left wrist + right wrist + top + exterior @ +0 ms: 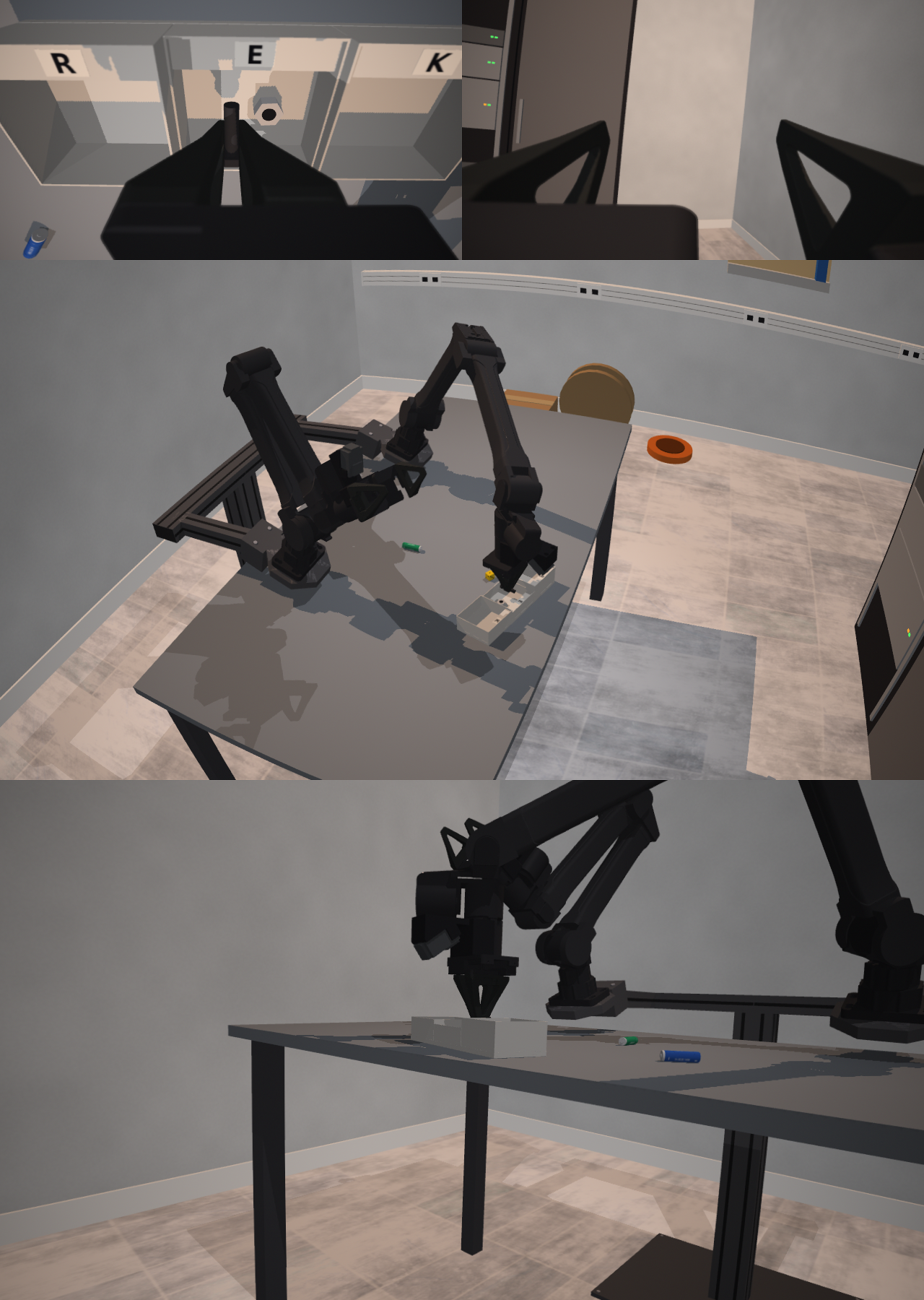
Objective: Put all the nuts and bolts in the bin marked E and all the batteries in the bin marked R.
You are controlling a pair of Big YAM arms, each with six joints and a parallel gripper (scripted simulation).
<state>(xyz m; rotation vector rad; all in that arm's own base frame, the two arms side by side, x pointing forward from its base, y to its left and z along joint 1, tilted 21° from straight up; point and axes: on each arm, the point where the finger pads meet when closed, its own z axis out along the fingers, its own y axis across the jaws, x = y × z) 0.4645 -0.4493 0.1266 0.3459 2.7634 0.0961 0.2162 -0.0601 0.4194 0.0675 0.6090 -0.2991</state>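
Right now the bin row is 2 cm below my left hand and 1 cm to the right of it. Round my left hand: hex nut (3 cm below, 2 cm to the right, 1 cm behind); then yellow die (7 cm behind, 6 cm to the left, 3 cm below); then black bolt (1 cm behind).
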